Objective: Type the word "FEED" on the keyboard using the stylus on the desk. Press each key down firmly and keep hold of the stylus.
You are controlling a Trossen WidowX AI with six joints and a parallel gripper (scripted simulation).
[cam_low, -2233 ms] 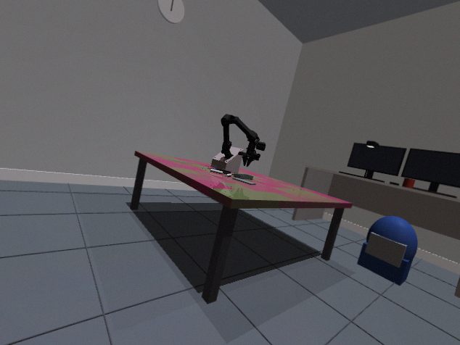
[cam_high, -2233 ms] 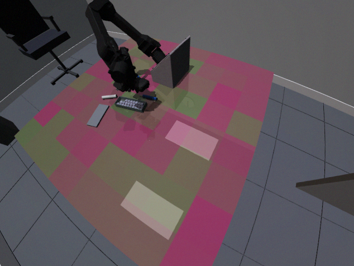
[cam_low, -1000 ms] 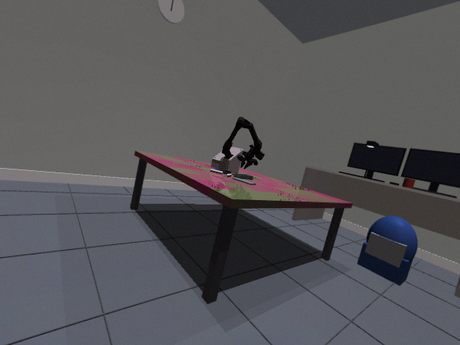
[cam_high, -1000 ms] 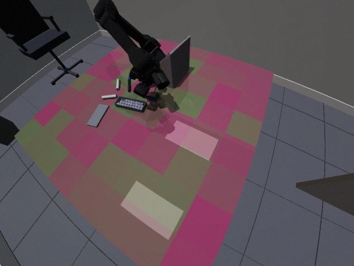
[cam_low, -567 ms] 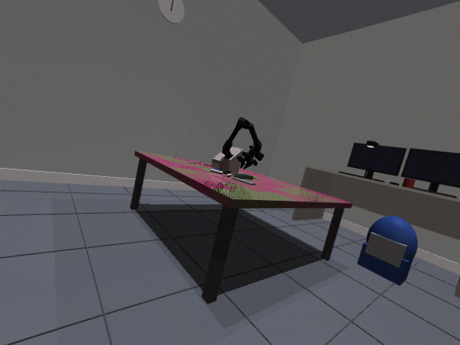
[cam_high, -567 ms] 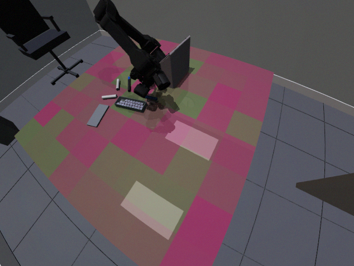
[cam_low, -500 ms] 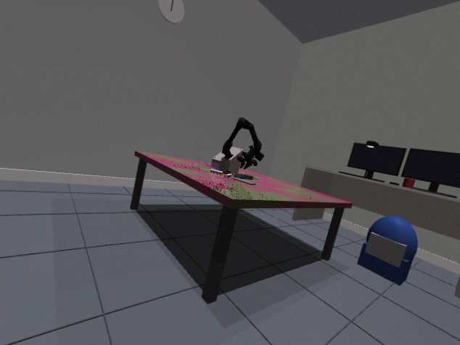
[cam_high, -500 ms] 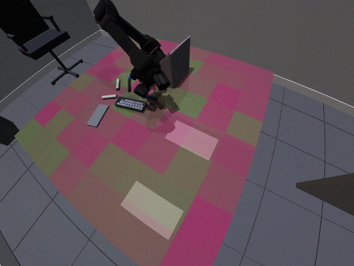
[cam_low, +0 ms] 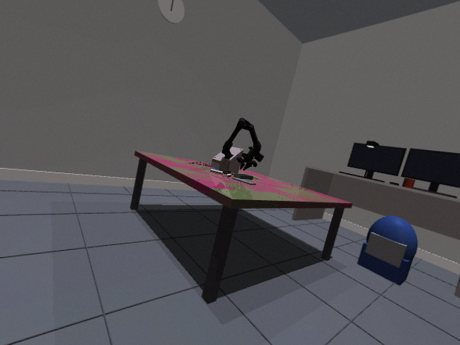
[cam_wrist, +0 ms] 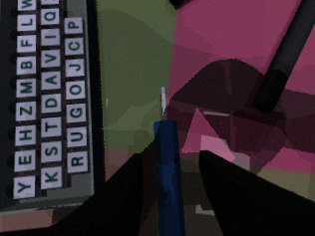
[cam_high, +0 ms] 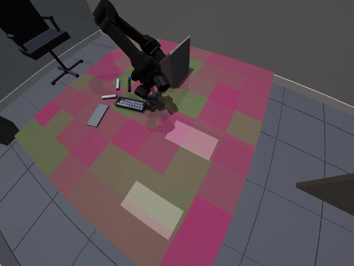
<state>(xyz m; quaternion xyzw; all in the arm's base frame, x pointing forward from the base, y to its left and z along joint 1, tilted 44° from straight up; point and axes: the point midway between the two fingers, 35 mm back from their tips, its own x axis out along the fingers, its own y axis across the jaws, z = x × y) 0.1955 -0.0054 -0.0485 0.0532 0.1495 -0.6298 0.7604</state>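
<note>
Right now the blue stylus is 10 mm to the right of my gripper tip and 40 mm below it. Also, from my gripper tip: grey slab (250 mm ahead, 170 mm to the right, 50 mm below).
</note>
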